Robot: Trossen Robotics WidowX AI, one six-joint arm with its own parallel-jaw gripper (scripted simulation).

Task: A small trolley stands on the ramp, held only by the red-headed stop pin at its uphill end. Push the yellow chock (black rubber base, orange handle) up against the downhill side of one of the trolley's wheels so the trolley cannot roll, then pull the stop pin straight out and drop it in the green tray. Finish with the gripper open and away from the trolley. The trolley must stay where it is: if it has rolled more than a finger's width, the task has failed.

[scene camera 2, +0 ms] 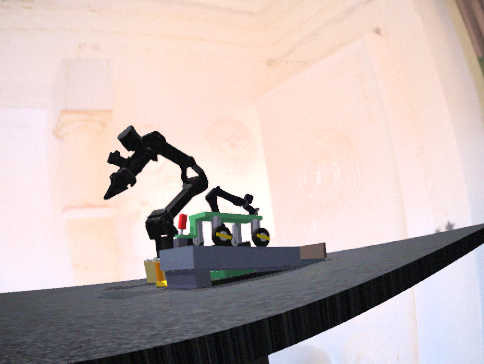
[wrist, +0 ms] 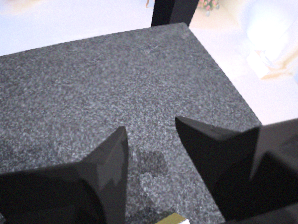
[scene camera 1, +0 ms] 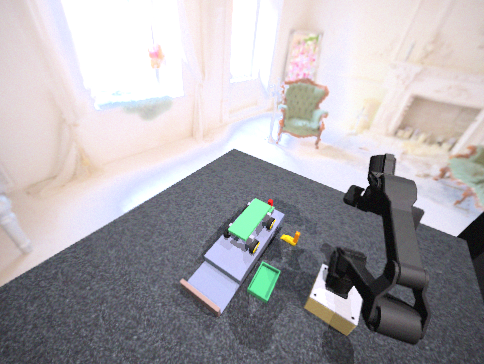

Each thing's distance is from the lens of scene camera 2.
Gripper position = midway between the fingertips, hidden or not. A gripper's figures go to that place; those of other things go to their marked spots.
my gripper (scene camera 2: 105, 199): 129 cm
ramp (scene camera 2: 216, 258): 92 cm
